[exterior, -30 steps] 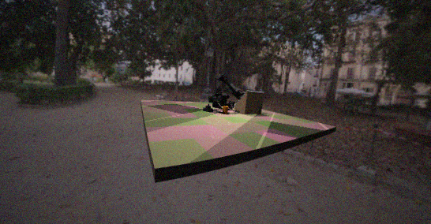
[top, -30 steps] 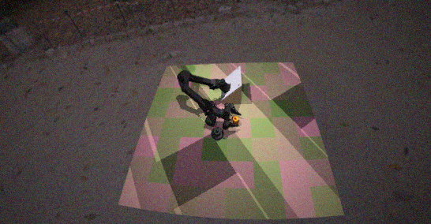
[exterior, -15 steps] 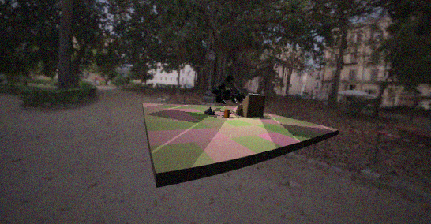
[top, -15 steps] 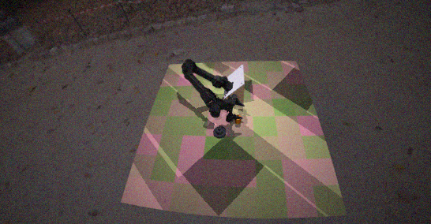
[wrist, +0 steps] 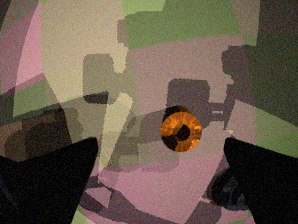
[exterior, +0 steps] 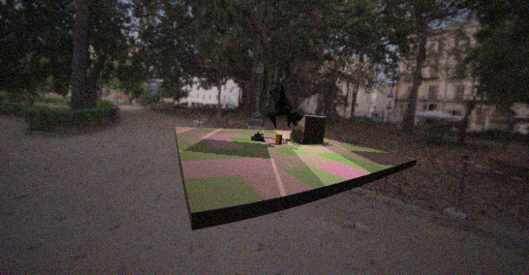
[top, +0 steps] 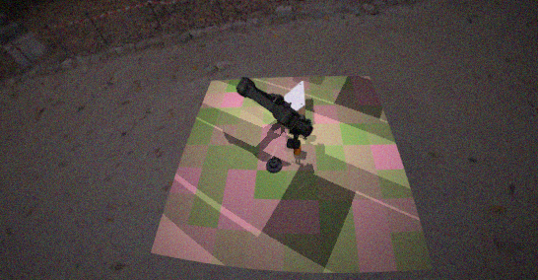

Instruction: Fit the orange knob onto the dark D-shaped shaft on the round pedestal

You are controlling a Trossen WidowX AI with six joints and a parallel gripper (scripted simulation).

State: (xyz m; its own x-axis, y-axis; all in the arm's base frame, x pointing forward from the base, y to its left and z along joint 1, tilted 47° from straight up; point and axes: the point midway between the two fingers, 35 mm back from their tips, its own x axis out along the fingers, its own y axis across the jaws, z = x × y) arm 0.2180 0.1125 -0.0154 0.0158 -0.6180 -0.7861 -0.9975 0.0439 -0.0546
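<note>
The orange knob is 8 cm below my gripper tip, 2 cm ahead of it and 1 cm to the right of it. Round my gripper tip: round dark pedestal (12 cm to the right, 12 cm ahead, 8 cm below).
</note>
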